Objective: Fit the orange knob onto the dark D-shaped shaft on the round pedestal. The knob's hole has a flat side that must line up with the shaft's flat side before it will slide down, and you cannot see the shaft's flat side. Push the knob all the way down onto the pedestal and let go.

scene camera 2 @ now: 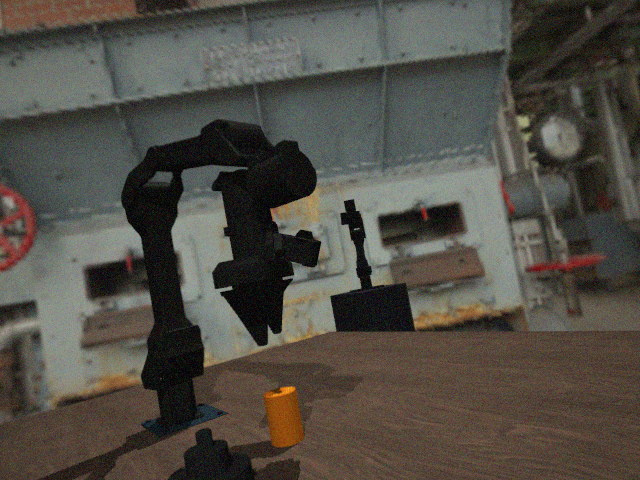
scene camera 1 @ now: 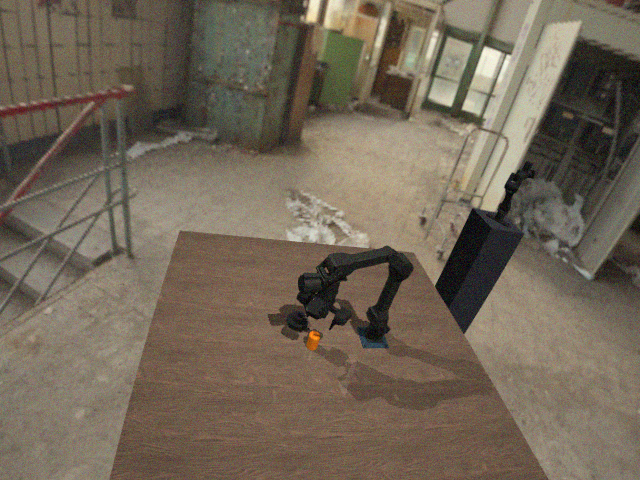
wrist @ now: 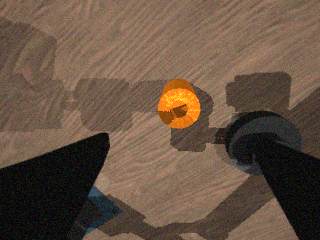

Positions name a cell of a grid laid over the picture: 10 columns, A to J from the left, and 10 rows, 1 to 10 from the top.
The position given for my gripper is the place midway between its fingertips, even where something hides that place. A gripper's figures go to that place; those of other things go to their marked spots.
Labels:
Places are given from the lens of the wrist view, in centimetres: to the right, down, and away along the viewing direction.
my gripper (wrist: F6): 1, 1, 11
orange knob (wrist: F5): 2, -1, 20
dark shaft (wrist: H6): 10, 2, 22
The marked spots on the dark shaft and the orange knob are 9 cm apart.

